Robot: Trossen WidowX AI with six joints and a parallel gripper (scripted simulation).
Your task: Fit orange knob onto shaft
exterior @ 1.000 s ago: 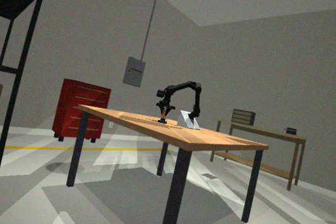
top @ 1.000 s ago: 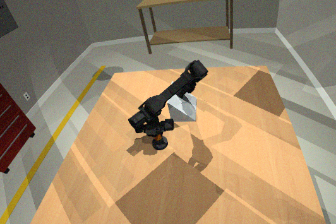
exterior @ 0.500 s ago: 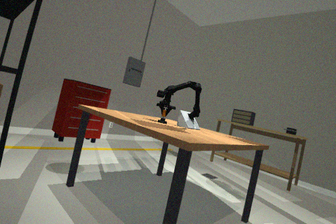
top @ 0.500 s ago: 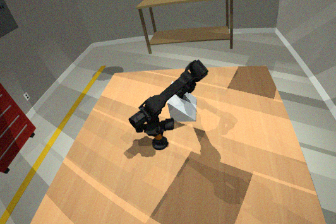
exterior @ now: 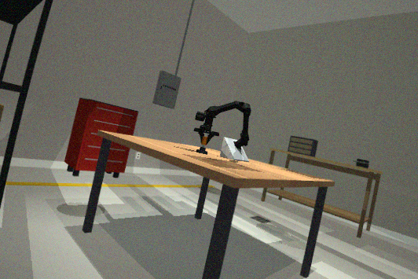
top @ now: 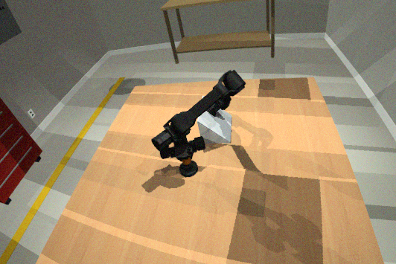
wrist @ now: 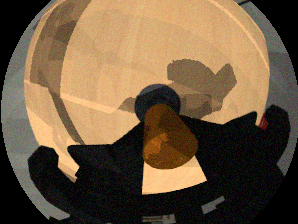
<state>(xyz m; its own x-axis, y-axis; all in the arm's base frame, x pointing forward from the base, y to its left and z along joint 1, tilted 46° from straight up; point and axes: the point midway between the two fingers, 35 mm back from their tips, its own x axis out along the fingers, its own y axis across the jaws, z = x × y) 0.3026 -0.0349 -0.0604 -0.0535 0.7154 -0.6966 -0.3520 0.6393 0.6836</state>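
The orange knob lies 3 cm above my gripper tip. Also, from my gripper tip: dark round pedestal (4 cm below).
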